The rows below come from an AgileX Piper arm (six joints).
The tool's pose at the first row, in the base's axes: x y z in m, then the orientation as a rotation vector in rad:
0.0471 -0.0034 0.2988 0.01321 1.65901 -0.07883
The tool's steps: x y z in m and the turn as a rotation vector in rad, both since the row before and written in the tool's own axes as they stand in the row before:
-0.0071 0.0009 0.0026 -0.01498 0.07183 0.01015
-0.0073 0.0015 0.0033 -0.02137 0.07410 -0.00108
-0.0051 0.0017 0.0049 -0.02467 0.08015 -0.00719
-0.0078 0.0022 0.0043 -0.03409 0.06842 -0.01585
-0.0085 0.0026 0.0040 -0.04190 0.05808 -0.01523
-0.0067 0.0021 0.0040 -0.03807 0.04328 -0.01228
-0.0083 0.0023 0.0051 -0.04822 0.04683 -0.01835
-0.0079 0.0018 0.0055 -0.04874 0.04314 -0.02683
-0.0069 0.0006 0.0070 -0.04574 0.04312 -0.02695
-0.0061 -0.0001 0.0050 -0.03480 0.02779 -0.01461
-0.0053 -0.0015 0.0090 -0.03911 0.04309 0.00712
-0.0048 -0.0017 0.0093 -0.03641 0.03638 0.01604
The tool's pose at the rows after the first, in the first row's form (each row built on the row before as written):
0.0504 -0.0024 0.3056 0.01322 1.73112 -0.05880
0.0549 -0.0009 0.3122 -0.00130 1.80573 -0.04104
0.0609 0.0008 0.3160 -0.02402 1.88632 -0.02422
0.0674 0.0032 0.3220 -0.06217 1.95491 -0.00376
0.0742 0.0063 0.3283 -0.10561 2.01268 0.02562
0.0805 0.0091 0.3326 -0.14387 2.05514 0.05427
0.0885 0.0125 0.3375 -0.19553 2.09982 0.08991
0.0968 0.0159 0.3414 -0.25695 2.13867 0.12186
0.1060 0.0187 0.3433 -0.31762 2.17626 0.15097
0.1133 0.0208 0.3453 -0.35722 2.20024 0.17736
0.1236 0.0227 0.3440 -0.37816 2.24329 0.21870
0.1338 0.0247 0.3417 -0.38653 2.28136 0.26335

